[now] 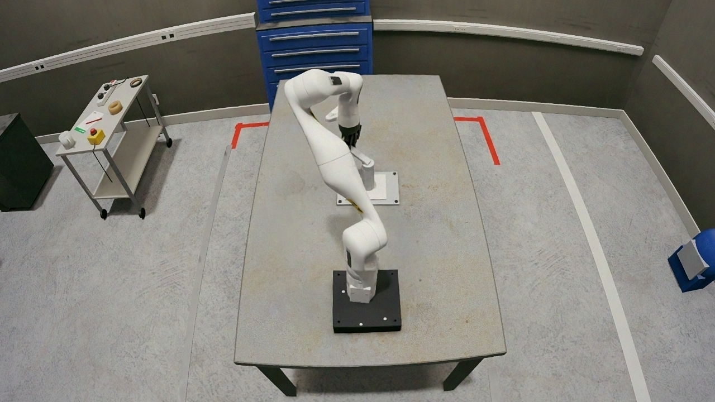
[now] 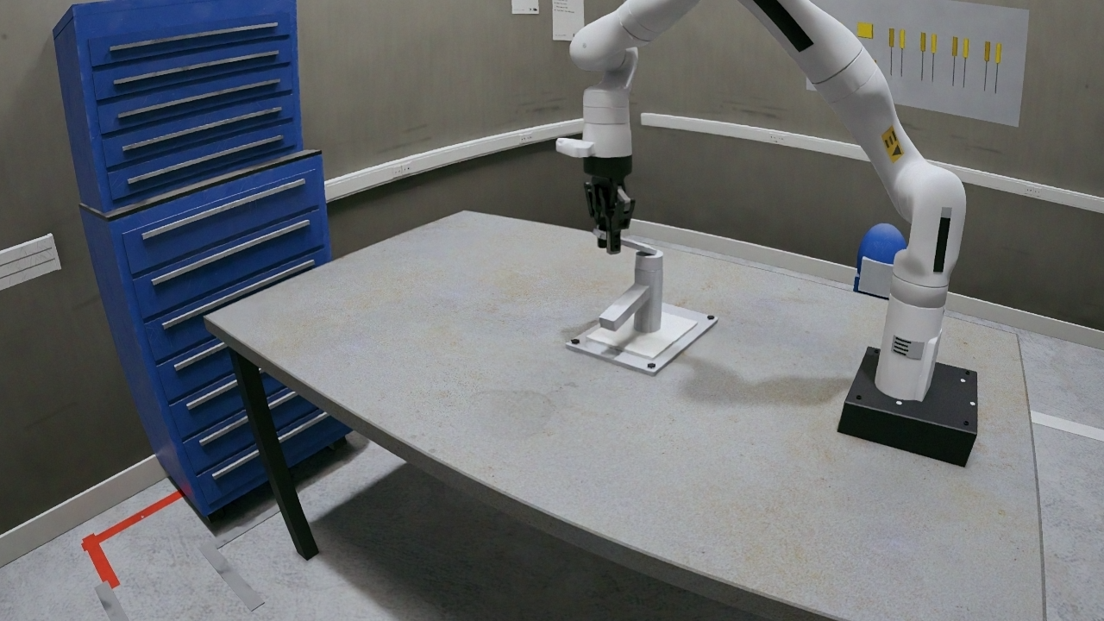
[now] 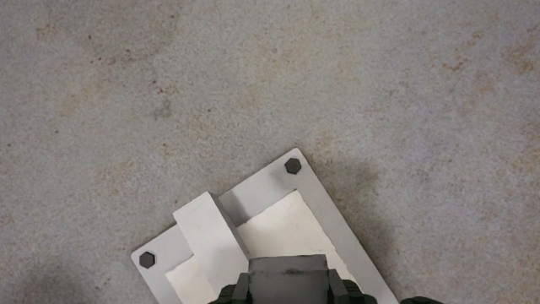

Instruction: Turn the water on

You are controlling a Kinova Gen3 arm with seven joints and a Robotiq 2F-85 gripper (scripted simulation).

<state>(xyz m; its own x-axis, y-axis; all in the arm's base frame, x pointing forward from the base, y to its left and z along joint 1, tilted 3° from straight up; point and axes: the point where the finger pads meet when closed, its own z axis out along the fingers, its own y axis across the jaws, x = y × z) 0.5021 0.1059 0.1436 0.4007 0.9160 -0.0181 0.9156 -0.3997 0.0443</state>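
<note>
Now: the lever 10 mm behind my hand, 30 mm to the right of it and 10 mm below it. Also, from my hand: tap 20 mm behind, 50 mm to the right, 70 mm below; then plate 30 mm behind, 70 mm to the right, 170 mm below.
</note>
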